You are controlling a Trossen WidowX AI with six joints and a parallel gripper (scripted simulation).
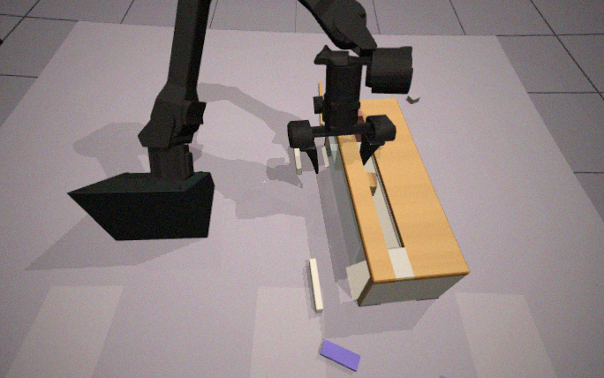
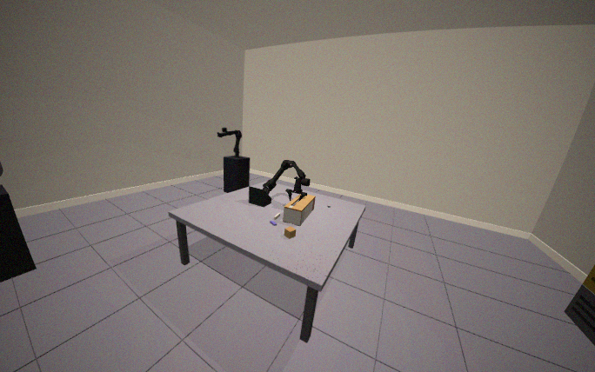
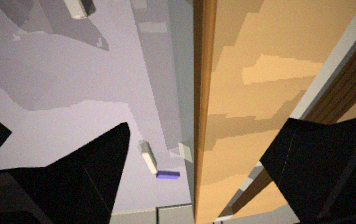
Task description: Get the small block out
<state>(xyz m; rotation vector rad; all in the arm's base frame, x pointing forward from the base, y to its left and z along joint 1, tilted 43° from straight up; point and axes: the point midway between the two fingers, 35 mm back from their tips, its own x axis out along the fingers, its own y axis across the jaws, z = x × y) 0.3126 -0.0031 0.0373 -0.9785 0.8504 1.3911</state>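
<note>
Right now the tan block is 5 cm ahead of my gripper tip and 3 cm to the right of it. Also, from my gripper tip: clear-fronted box: 4 cm ahead, 4 cm to the right, 2 cm below; thin orange stick: 1 cm behind, 29 cm to the left, 8 cm below.
</note>
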